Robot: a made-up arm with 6 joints.
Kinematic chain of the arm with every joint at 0, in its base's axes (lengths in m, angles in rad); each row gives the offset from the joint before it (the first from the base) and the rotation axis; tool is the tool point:
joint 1: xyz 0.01 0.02 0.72 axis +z
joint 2: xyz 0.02 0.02 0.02 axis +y
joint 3: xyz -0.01 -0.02 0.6 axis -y
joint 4: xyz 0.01 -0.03 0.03 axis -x
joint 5: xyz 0.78 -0.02 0 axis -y
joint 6: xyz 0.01 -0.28 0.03 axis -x
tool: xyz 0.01 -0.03 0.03
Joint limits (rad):
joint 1: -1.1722..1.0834
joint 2: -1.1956..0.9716
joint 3: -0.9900..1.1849
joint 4: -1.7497..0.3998
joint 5: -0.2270..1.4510
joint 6: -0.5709..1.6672
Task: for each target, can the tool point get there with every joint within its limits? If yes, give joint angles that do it. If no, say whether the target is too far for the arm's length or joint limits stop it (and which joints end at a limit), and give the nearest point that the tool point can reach.
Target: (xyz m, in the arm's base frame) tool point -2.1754 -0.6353 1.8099
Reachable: no: too far | nearest point -1.2539 -0.3590 1.3669 | short by 1.059 m
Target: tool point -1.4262 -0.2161 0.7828
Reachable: no: joint limits stop it (at a limit: joint 2, joint 3, joint 4) | nearest point -1.2448 -0.1863 1.3191 | short by 0.567 m
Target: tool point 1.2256 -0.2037 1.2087
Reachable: yes | joints 0.0558 0.6422 0.8357 -0.8576 -0.0153 0.0823
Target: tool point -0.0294 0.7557 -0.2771
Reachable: no: joint limits stop it (at a limit: joint 1, joint 2, joint 4, joint 5, joint 6) | nearest point 0.2872 0.5382 0.2144 | short by 0.624 m
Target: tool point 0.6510 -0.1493 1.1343
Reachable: yes | joints 0.2645 -0.3222 -0.3808 -0.6262 0.8733 -0.2284
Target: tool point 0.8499 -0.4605 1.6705
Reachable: yes | joints -0.1424 0.3109 0.7986 -0.3506 0.2903 0.2298
